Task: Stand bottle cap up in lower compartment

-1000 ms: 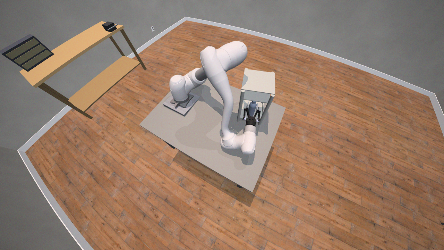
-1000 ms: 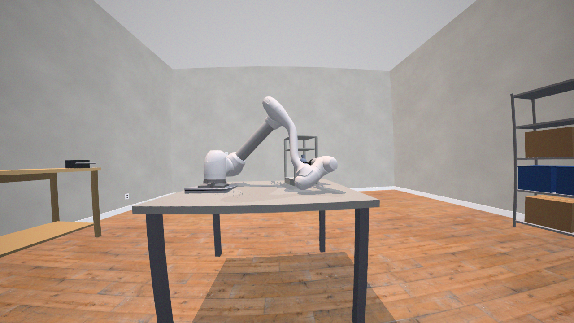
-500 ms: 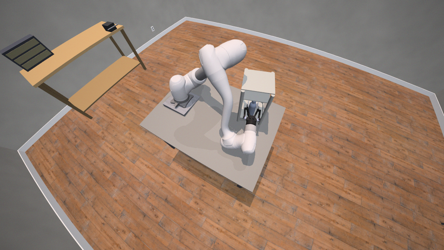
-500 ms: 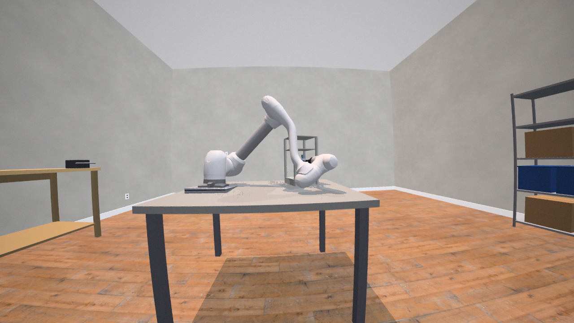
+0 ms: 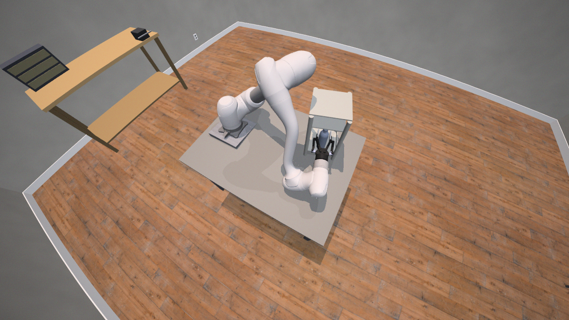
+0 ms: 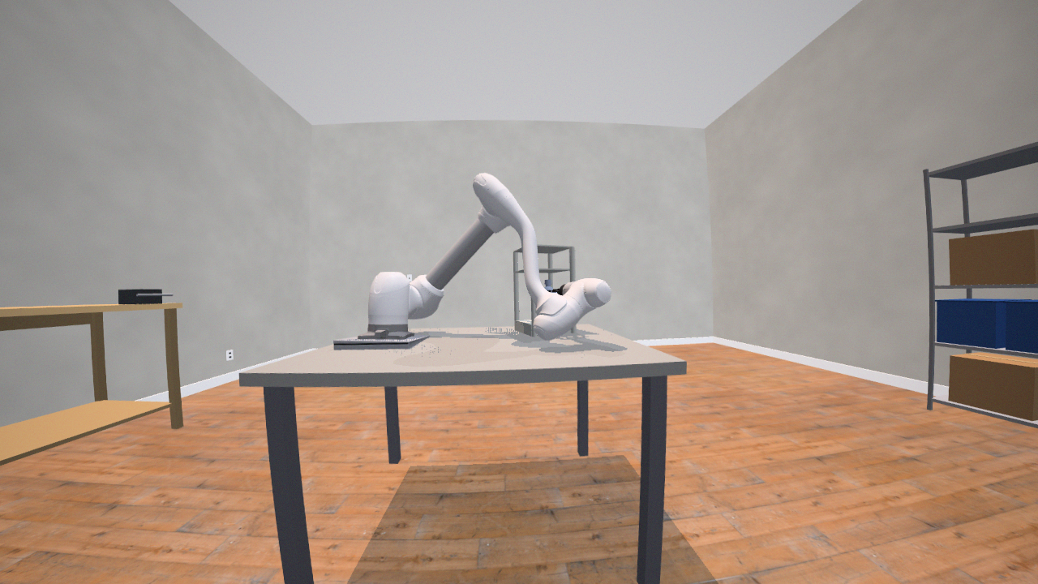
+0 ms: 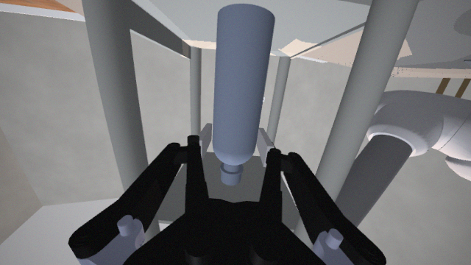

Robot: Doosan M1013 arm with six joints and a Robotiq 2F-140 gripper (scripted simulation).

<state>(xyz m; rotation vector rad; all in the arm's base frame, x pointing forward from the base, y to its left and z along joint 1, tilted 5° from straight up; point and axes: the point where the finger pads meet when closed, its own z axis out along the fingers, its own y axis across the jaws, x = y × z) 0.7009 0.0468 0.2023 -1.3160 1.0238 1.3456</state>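
My hand is 5 cm to the right of the shelving unit, 1 cm below it and 1 cm past it.
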